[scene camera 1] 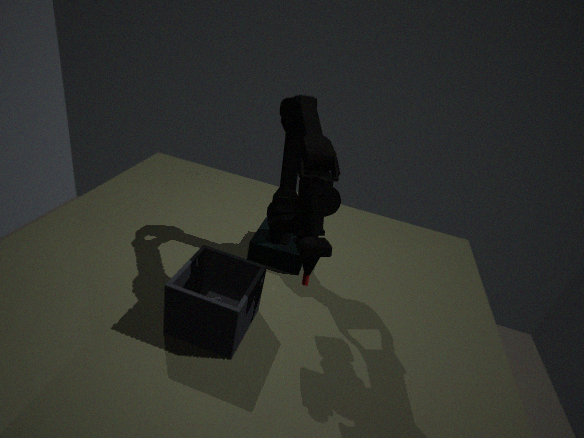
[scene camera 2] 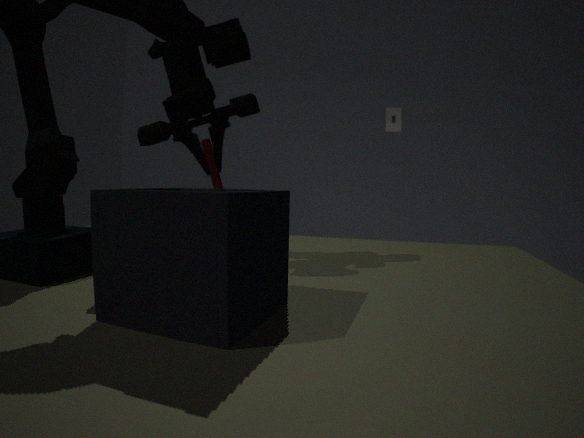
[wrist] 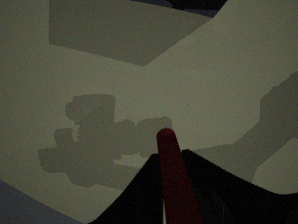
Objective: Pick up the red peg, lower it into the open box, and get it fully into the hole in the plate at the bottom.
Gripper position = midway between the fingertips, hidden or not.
Note:
In view: the gripper (scene camera 2: pixel 214 173) and a dark box (scene camera 2: pixel 207 266).
The dark box shows as well in scene camera 1 (scene camera 1: pixel 189 316). The gripper is seen too in scene camera 1 (scene camera 1: pixel 306 273) and in the wrist view (wrist: pixel 170 158).

